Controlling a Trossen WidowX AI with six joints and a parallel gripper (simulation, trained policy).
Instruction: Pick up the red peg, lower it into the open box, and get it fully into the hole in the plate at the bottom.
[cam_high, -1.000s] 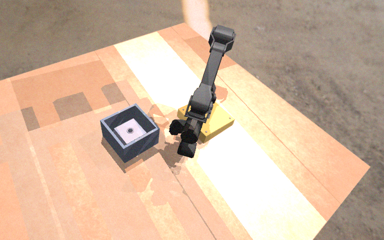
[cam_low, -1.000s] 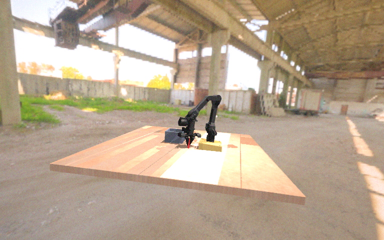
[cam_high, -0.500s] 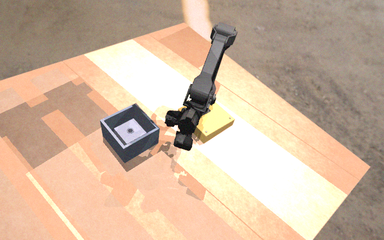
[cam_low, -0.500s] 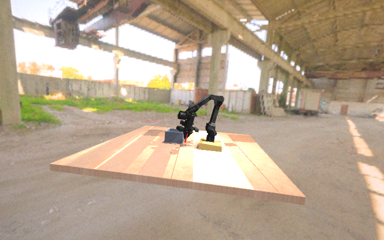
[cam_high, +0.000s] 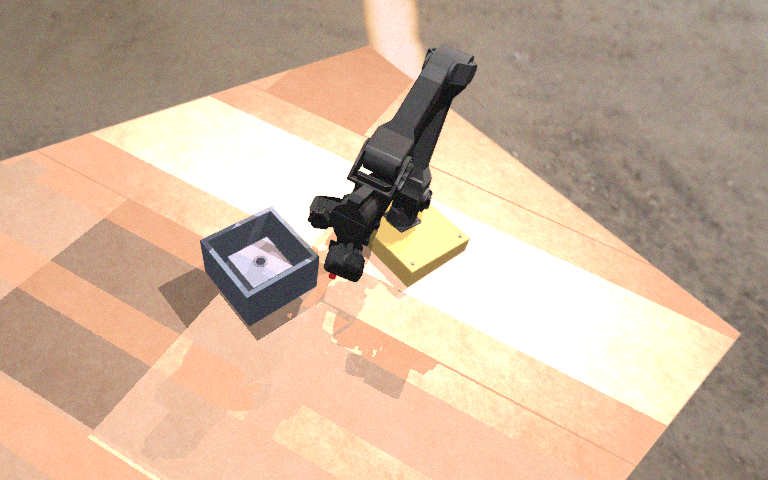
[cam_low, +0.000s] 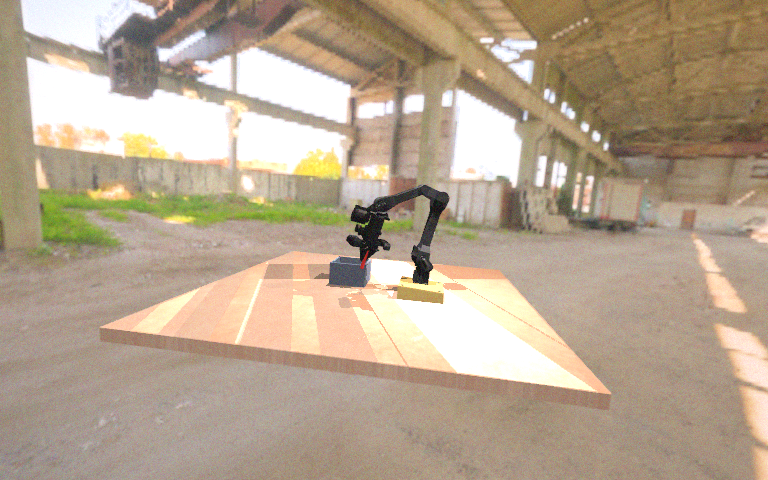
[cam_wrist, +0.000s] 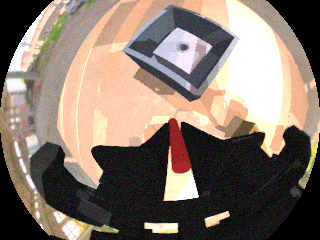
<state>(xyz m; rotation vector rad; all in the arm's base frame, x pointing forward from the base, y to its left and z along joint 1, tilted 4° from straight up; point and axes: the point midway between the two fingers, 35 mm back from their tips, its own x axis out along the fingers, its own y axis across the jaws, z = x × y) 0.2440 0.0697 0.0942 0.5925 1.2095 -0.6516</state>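
Now: the pale plate 80 mm ahead of my gripper tip, 120 mm to the right of it and 80 mm below it. Also, from my gripper tip: red peg: 10 mm behind, 10 mm to the left, 10 mm above; dark blue box: 80 mm ahead, 120 mm to the right, 100 mm below.
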